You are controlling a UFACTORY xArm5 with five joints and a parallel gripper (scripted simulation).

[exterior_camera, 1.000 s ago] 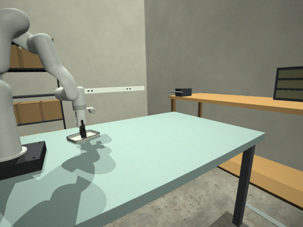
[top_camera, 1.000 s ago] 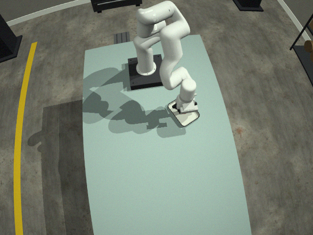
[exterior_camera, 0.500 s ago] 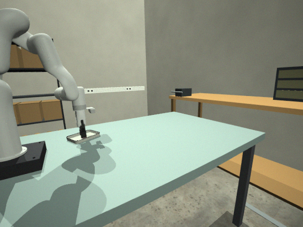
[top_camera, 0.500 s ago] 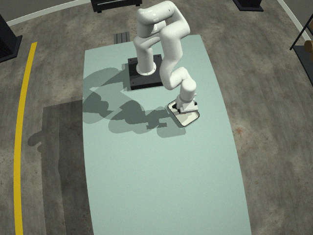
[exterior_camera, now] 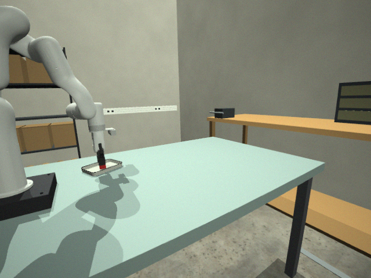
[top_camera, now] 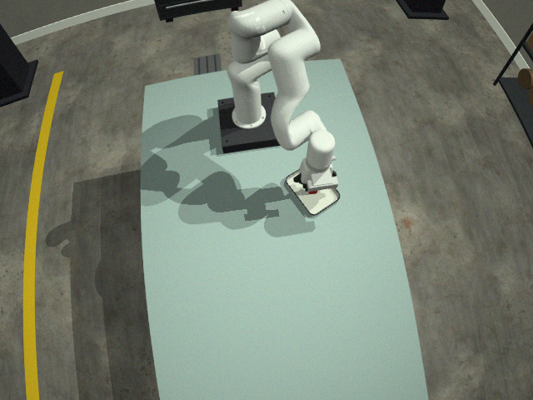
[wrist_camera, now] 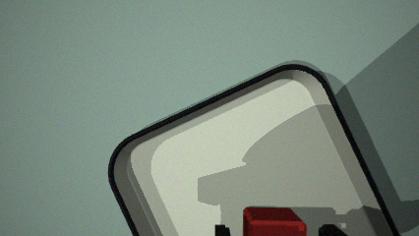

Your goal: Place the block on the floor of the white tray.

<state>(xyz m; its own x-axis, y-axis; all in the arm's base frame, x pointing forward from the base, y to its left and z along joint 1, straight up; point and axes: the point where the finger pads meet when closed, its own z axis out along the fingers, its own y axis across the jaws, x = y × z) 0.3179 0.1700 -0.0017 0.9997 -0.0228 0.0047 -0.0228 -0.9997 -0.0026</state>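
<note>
Now: the red block 30 mm below my hand. From my hand the other things lie so: white tray: 30 mm below.
</note>
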